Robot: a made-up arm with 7 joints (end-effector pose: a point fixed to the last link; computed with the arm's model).
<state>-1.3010 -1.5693 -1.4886 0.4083 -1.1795 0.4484 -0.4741</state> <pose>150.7 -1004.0 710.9 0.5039 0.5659 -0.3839 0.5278</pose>
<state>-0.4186 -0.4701 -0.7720 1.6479 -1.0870 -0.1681 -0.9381</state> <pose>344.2 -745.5 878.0 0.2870 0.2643 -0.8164 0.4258</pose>
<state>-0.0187 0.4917 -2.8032 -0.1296 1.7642 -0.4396 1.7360</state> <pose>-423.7 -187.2 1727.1 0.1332 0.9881 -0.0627 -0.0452</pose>
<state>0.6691 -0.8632 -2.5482 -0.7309 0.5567 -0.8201 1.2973</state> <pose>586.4 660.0 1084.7 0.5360 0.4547 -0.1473 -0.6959</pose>
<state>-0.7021 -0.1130 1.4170 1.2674 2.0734 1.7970 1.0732</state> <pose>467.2 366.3 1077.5 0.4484 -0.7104 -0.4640 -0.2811</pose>
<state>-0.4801 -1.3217 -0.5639 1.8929 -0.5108 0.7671 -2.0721</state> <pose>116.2 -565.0 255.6 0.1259 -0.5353 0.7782 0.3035</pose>
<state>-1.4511 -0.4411 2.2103 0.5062 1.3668 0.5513 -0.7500</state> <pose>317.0 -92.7 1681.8 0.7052 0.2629 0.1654 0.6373</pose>
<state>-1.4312 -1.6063 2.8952 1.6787 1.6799 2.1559 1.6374</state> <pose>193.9 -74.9 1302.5 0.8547 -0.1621 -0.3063 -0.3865</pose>
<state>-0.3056 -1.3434 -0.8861 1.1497 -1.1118 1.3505 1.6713</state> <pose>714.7 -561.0 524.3 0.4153 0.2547 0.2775 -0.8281</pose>
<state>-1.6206 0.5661 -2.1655 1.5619 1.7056 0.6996 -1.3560</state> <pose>-604.3 465.7 703.9 0.0037 -0.3471 0.6340 0.6911</pose>
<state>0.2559 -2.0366 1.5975 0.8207 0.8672 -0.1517 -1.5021</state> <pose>486.4 668.6 497.5 0.1917 0.3337 0.4410 0.8108</pose>
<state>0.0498 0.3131 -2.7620 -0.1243 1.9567 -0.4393 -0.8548</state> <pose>-210.6 -199.7 1742.8 0.6979 0.0485 0.3045 -0.6465</pose>
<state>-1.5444 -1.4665 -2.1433 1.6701 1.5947 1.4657 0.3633</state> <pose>-521.2 -77.7 1224.5 0.1059 -0.1529 0.5798 0.7933</pose>
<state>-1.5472 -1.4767 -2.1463 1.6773 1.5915 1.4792 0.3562</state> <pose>-517.5 -76.5 1223.9 0.1093 -0.1416 0.5755 0.7980</pose>
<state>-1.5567 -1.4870 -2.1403 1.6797 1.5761 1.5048 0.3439</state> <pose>-516.3 -77.3 1220.3 0.1188 -0.1252 0.5644 0.8073</pose>
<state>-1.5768 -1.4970 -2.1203 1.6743 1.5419 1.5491 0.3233</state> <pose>-519.3 -81.1 1211.7 0.1370 -0.1014 0.5422 0.8228</pose>
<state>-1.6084 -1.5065 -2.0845 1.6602 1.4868 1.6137 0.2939</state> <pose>-527.7 -87.9 1196.5 0.1635 -0.0708 0.5059 0.8440</pose>
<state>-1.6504 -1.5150 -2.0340 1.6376 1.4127 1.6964 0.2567</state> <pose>-541.6 -96.9 1173.9 0.1945 -0.0360 0.4547 0.8684</pose>
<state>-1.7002 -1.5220 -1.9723 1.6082 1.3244 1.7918 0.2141</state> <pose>-560.0 -106.2 1143.9 0.2247 -0.0012 0.3909 0.8926</pose>
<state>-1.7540 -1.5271 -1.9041 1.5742 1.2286 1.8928 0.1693</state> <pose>-580.6 -114.2 1108.1 0.2486 0.0298 0.3197 0.9138</pose>
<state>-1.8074 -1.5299 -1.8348 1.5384 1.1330 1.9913 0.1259</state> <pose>-600.8 -120.0 1069.4 0.2632 0.0541 0.2488 0.9305</pose>
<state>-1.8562 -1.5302 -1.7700 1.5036 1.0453 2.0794 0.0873</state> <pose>-618.3 -123.5 1032.2 0.2683 0.0711 0.1858 0.9426</pose>
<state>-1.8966 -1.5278 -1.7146 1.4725 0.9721 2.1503 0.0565</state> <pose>-631.8 -125.8 1000.5 0.2663 0.0810 0.1366 0.9507</pose>
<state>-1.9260 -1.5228 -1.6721 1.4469 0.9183 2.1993 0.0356</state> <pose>-641.2 -128.0 977.5 0.2611 0.0850 0.1041 0.9559</pose>
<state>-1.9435 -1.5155 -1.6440 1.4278 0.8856 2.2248 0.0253</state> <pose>-647.1 -130.7 964.2 0.2559 0.0841 0.0883 0.9590</pose>
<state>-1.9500 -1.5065 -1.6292 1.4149 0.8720 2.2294 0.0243</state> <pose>-650.4 -134.3 959.9 0.2522 0.0795 0.0864 0.9605</pose>
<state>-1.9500 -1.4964 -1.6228 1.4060 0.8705 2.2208 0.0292</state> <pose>-652.3 -138.1 961.2 0.2499 0.0726 0.0928 0.9611</pose>
